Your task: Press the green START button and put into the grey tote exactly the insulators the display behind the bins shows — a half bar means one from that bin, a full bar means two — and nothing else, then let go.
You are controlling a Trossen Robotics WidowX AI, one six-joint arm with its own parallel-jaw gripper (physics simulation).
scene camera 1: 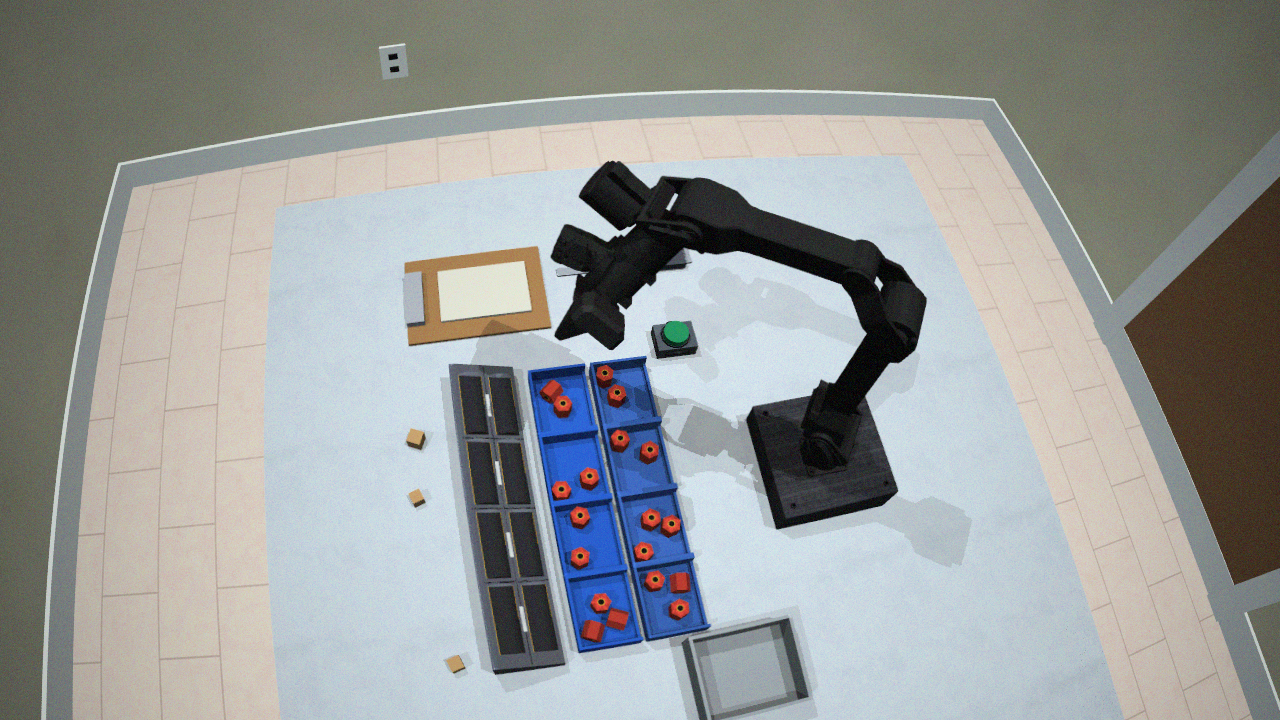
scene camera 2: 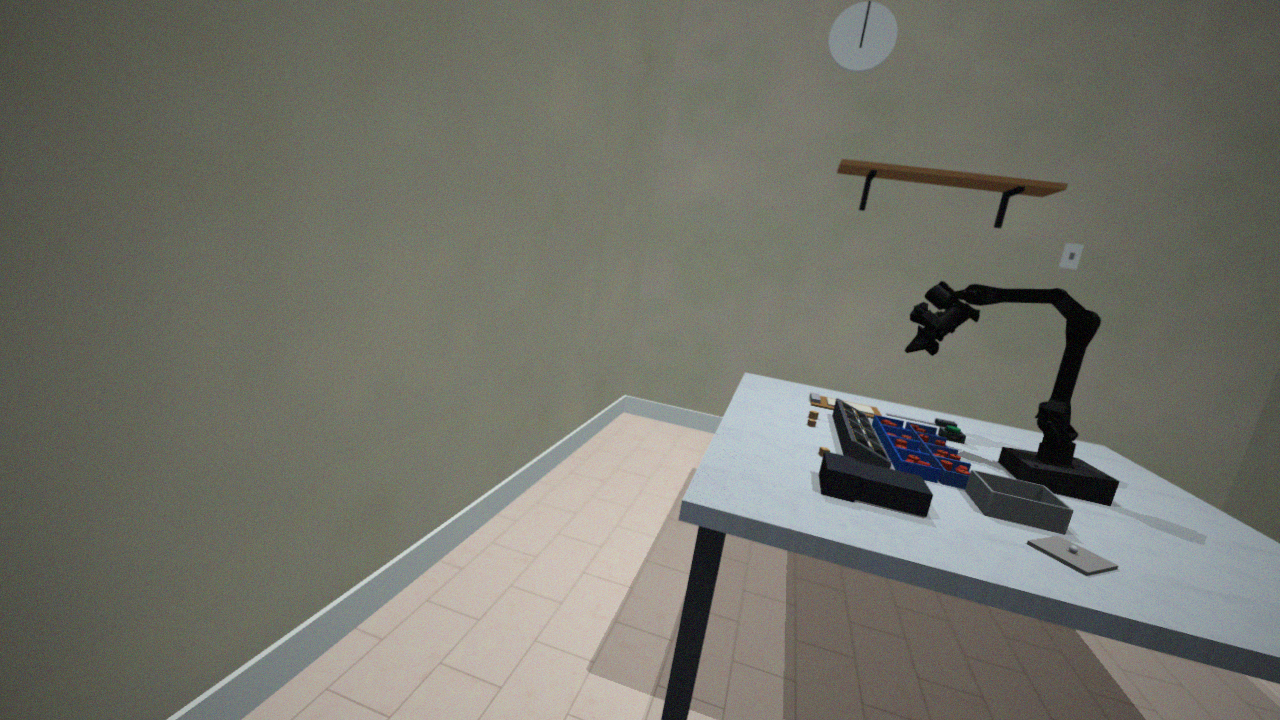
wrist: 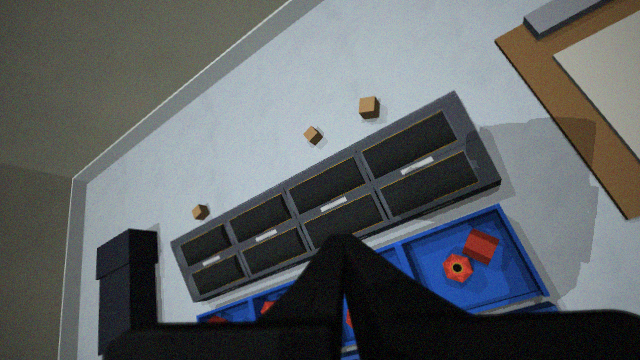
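Observation:
The START button (scene camera 1: 675, 334) (scene camera 2: 953, 430) is a green dome on a dark base beside the bins' far end. My gripper (scene camera 1: 562, 333) (scene camera 2: 911, 349) (wrist: 340, 245) is shut and empty, high above the table, to the left of the button in scene camera 1. Blue bins (scene camera 1: 571, 454) (wrist: 430, 255) stand in two rows; each holds red insulators, such as an upright one (scene camera 1: 562, 405) (wrist: 457, 268) and one lying on its side (scene camera 1: 551, 389) (wrist: 481, 246). The display (scene camera 1: 484, 488) (wrist: 420, 142) behind them has dark windows with no lit bars. The grey tote (scene camera 1: 738, 673) (scene camera 2: 1015, 513) looks empty.
Small wooden cubes (scene camera 1: 415, 438) (wrist: 369, 107) lie behind the display. A brown board with a pale sheet (scene camera 1: 484, 291) (wrist: 607, 65) lies near its far end. A black box (scene camera 2: 872, 488) (wrist: 142, 280) stands at its other end. A flat grey plate (scene camera 2: 1065, 557) lies near the tote.

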